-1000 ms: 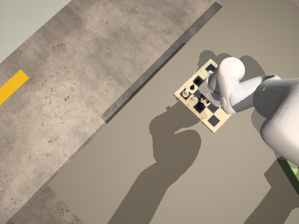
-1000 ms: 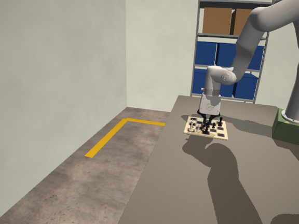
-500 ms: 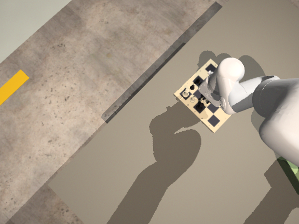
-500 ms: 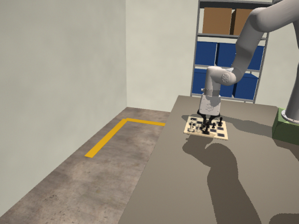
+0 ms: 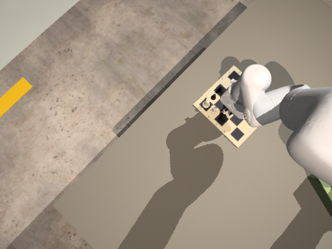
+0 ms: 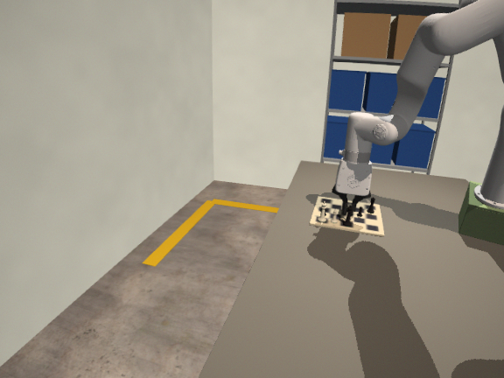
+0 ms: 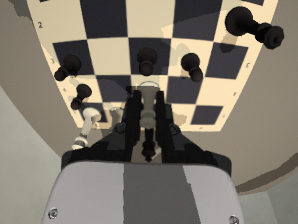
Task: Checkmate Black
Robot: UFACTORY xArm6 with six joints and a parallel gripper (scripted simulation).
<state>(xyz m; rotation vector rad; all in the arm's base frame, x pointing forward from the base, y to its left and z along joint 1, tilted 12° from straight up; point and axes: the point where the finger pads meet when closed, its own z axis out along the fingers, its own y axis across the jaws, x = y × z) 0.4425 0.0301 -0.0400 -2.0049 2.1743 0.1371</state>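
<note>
Right now the chessboard is 40 mm to the right of my hand and 40 mm below it.
</note>
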